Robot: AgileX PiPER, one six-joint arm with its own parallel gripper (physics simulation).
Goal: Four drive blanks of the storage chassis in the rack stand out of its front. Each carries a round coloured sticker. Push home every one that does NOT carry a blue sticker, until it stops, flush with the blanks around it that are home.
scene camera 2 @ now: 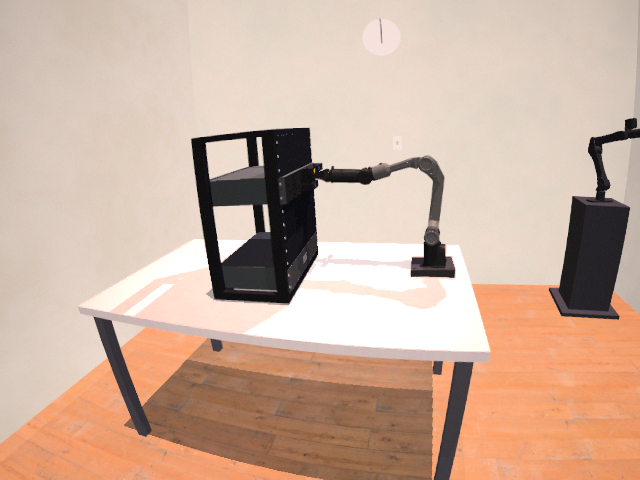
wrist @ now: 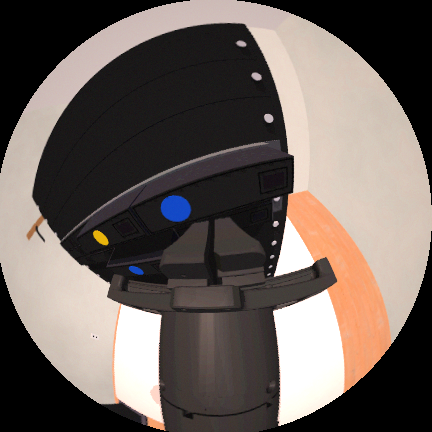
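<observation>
The storage chassis (scene camera 2: 237, 192) sits in the upper part of the black rack (scene camera 2: 207, 222). In the wrist view, a blank with a blue sticker (wrist: 225, 189) stands out at the upper right. A blank with a yellow sticker (wrist: 111, 231) stands out to its left. A lower blank with a blue sticker (wrist: 136, 270) stands out below the yellow one. My gripper (wrist: 213, 208) (scene camera 2: 320, 174) is shut and empty. Its tips are just below the upper blue blank, over the blank below (wrist: 260, 214), whose handle end shows at right; any sticker there is hidden behind the fingers.
The rack stands on a white table (scene camera 2: 372, 330). A dark lower unit (scene camera 2: 250, 277) sits at the bottom of the rack. Another arm (scene camera 2: 598, 160) stands on a dark pedestal (scene camera 2: 594, 253) at the far right, off the table.
</observation>
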